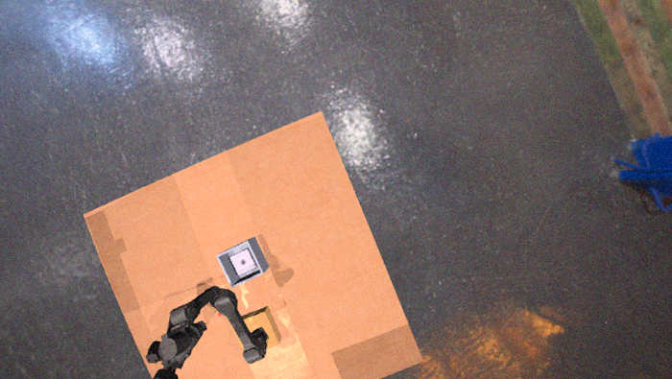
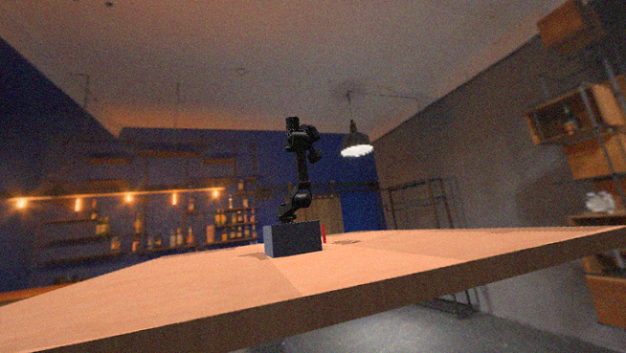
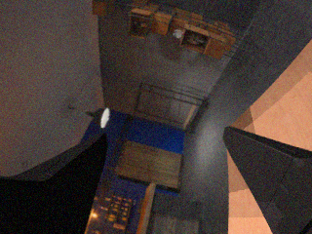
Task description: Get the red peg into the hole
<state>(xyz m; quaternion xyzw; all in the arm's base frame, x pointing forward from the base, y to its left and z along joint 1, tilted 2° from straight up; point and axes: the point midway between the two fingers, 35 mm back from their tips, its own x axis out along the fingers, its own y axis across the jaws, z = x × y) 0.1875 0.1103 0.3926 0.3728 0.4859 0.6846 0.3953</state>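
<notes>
Now: the red peg 43 cm below my gripper tip, 4 cm to the right of it and 2 cm ahead of it. The rest, counted from my gripper tip: grey plate: 42 cm below, 25 cm to the right, 17 cm ahead; dark grey box: 44 cm below, 25 cm to the right, 17 cm ahead.
</notes>
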